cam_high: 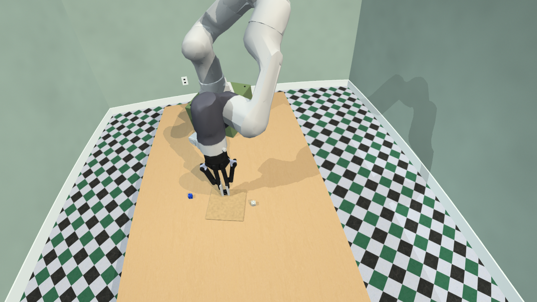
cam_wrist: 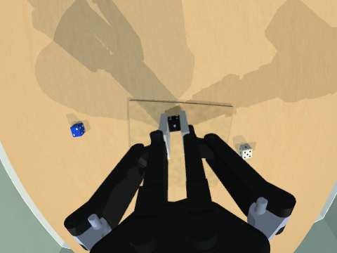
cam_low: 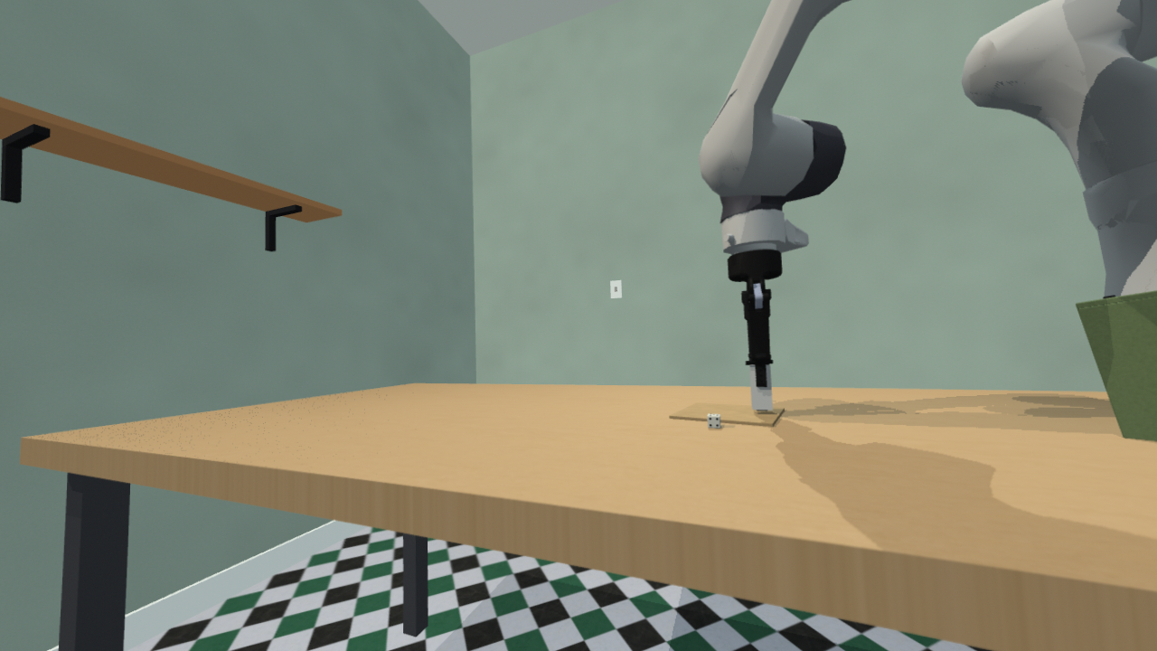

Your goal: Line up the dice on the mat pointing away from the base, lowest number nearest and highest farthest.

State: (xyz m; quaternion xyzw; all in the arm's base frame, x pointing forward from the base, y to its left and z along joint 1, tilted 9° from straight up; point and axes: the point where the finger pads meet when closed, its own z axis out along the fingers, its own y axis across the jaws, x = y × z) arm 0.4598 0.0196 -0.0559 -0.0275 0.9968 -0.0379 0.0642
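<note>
Right now the black die is 30 mm below my hand. The rest, counted from my hand: blue die (140 mm to the right, 40 mm below); then tan mat (50 mm ahead, 40 mm below); then white die (60 mm ahead, 100 mm to the left, 40 mm below).
</note>
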